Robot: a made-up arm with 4 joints.
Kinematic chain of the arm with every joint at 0, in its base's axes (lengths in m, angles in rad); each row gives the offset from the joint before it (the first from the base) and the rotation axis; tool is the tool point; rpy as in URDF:
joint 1: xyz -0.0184 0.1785 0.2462 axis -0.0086 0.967 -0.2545
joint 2: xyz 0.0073 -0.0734 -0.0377 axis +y
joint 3: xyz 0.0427 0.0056 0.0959 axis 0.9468 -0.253 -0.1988
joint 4: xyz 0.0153 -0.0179 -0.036 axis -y
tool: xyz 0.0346 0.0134 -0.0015 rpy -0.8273 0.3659 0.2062
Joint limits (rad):
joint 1: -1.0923..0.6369
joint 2: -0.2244..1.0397
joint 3: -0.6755..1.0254
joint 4: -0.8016..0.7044
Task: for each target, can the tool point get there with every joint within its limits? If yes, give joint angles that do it. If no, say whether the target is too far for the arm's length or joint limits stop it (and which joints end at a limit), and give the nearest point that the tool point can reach.
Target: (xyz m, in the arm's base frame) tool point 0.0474 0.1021 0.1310
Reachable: yes | joints 0.4647 0.9168 0.3550 0.0834
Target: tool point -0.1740 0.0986 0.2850
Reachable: no: joint limits stop it (at a limit: joint 1, joint 2, joint 3, joint 4) | nearest point -0.0279 0.1165 0.3518 | short by 0.162 m
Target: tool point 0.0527 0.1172 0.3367
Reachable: yes | joints -0.7321 0.1114 -0.5304 0.5680
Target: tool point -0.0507 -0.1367 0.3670
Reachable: no: too far | nearest point 0.0213 0.0889 0.3292 | short by 0.240 m
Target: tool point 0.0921 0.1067 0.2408
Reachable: yes | joints -0.0929 0.2789 -0.0613 -0.2534
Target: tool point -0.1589 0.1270 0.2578
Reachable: no: joint limits stop it (at a limit: joint 1, joint 2, joint 3, joint 4) | nearest point -0.0279 0.1165 0.3518 | short by 0.162 m
